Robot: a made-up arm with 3 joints. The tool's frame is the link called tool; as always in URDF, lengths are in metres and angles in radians. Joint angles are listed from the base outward.
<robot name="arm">
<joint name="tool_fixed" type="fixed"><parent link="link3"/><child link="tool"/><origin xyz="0.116 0.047 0.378" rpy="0 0 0"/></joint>
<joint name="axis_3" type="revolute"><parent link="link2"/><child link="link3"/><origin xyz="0.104 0.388 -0.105" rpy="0 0 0"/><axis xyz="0 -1 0"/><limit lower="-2.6" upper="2.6"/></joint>
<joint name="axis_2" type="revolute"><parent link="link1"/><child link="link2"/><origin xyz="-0.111 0.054 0.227" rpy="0 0 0"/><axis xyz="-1 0 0"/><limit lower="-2.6" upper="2.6"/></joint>
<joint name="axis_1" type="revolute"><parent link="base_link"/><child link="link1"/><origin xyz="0 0 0.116" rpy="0 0 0"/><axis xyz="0 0 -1"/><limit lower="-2.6" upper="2.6"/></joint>
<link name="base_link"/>
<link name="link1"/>
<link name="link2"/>
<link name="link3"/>
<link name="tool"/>
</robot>
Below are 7 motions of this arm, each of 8 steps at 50 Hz.
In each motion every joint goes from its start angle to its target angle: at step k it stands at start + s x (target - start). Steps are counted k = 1, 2, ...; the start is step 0. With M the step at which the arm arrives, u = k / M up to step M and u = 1 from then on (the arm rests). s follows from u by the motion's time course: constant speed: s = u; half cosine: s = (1 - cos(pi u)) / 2; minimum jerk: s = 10 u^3 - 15 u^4 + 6 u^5.
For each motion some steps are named. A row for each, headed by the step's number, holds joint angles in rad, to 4 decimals.
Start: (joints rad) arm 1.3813 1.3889 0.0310
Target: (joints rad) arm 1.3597 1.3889 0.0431
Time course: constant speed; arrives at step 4
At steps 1, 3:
1: 1.3759 1.3889 0.0340
3: 1.3651 1.3889 0.0401

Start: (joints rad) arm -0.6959 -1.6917 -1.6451
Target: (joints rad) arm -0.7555 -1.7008 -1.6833
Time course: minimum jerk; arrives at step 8
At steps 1, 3, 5, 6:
1: -0.6969 -1.6918 -1.6457
3: -0.7123 -1.6942 -1.6556
5: -0.7391 -1.6983 -1.6728
6: -0.7493 -1.6999 -1.6793

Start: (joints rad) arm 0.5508 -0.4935 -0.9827
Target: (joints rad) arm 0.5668 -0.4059 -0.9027
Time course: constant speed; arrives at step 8
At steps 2, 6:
2: 0.5548 -0.4716 -0.9627
6: 0.5628 -0.4278 -0.9227

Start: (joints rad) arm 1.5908 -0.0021 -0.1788
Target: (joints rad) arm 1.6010 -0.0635 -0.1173
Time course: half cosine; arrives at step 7
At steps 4, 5, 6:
4: 1.5970 -0.0396 -0.1412
5: 1.5991 -0.0519 -0.1289
6: 1.6005 -0.0605 -0.1203

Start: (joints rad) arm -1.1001 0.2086 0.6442
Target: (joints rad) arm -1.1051 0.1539 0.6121
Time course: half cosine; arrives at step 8
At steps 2, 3, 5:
2: -1.1008 0.2006 0.6395
3: -1.1016 0.1917 0.6343
5: -1.1036 0.1708 0.6220

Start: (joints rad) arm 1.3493 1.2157 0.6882
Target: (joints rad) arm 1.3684 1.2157 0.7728
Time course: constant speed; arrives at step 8
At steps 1, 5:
1: 1.3517 1.2157 0.6988
5: 1.3612 1.2157 0.7411

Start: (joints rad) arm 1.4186 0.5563 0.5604
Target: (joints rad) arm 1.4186 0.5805 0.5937
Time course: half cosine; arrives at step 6
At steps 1, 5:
1: 1.4186 0.5579 0.5626
5: 1.4186 0.5789 0.5915

